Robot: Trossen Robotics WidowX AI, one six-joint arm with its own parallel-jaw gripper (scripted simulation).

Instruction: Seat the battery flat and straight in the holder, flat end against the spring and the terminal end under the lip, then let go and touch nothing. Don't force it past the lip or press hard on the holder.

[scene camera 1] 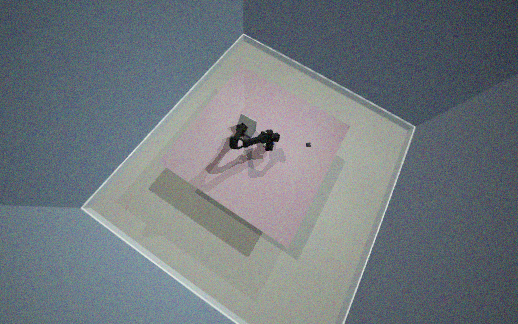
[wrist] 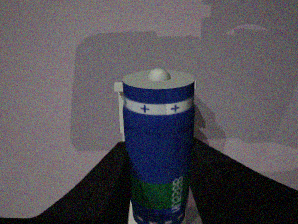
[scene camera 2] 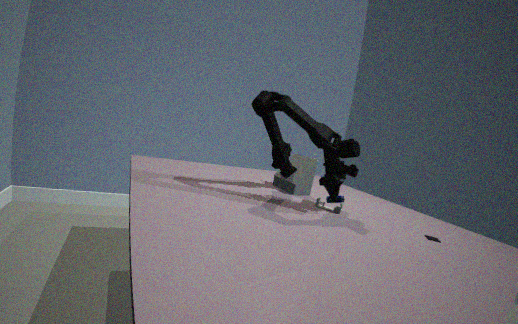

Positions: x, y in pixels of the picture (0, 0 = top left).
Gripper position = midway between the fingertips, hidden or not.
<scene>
My gripper (scene camera 2: 335, 201) holds a battery.
</scene>
